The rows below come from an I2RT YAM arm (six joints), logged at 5 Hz.
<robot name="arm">
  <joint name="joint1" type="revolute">
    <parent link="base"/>
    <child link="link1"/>
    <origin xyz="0 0 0.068"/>
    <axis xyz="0 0 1"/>
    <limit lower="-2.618" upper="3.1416"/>
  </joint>
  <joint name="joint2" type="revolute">
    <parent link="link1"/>
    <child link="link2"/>
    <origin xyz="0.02 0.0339 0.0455"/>
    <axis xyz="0 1 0"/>
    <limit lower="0" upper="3.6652"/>
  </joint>
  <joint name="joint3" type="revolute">
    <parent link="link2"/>
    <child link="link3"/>
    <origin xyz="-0.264 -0.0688 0"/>
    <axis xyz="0 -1 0"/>
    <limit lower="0" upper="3.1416"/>
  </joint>
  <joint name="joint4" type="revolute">
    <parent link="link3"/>
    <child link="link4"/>
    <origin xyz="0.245 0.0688 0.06"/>
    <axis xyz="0 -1 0"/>
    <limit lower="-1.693" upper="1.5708"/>
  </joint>
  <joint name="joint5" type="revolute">
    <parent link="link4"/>
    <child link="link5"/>
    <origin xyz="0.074 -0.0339 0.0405"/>
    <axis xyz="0 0 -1"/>
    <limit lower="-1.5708" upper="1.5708"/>
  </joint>
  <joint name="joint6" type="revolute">
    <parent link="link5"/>
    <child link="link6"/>
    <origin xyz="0.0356 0 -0.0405"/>
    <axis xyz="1 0 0"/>
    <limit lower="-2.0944" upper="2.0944"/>
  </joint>
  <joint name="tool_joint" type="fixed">
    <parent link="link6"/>
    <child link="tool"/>
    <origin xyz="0 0 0" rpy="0 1.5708 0"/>
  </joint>
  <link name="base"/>
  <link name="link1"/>
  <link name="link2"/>
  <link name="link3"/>
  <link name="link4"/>
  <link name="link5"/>
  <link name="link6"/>
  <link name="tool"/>
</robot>
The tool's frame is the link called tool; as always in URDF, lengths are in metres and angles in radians.
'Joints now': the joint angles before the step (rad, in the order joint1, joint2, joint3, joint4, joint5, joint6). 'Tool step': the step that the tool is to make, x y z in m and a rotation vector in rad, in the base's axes. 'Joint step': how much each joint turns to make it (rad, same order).
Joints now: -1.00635 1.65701 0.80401 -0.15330 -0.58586 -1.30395
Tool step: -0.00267 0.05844 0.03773 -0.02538 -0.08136 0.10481
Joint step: 0.10879 -0.28675 -0.12103 -0.07520 -0.04000 0.03979
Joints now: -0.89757 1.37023 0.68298 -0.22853 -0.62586 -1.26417
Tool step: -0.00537 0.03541 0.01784 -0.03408 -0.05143 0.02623
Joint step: 0.08144 -0.18748 -0.07553 -0.01524 0.02307 0.06460
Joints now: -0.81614 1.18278 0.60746 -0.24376 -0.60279 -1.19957
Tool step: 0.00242 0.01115 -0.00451 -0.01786 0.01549 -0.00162
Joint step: 0.04911 -0.02614 -0.03527 0.02433 0.05202 0.02453
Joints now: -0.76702 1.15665 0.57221 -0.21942 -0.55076 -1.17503
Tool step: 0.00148 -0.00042 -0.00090 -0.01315 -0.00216 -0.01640
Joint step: 0.00614 0.00299 -0.00619 0.02613 0.02149 0.01223
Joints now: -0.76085 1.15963 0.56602 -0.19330 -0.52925 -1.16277
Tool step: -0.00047 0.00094 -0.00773 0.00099 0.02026 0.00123
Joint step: 0.00307 0.01385 -0.01833 0.01222 0.01075 -0.00916
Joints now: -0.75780 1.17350 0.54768 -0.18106 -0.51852 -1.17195
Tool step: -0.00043 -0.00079 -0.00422 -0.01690 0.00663 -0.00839
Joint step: -0.00154 0.00765 -0.01386 0.02457 0.01688 -0.00770
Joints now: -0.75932 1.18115 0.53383 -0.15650 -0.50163 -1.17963
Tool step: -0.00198 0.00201 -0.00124 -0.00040 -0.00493 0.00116
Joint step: 0.00000 -0.01219 -0.01380 0.00619 -0.00304 0.00151
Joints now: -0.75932 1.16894 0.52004 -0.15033 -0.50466 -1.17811
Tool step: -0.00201 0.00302 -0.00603 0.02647 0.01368 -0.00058
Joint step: 0.00304 0.00146 -0.01841 -0.00304 -0.00463 0.01074
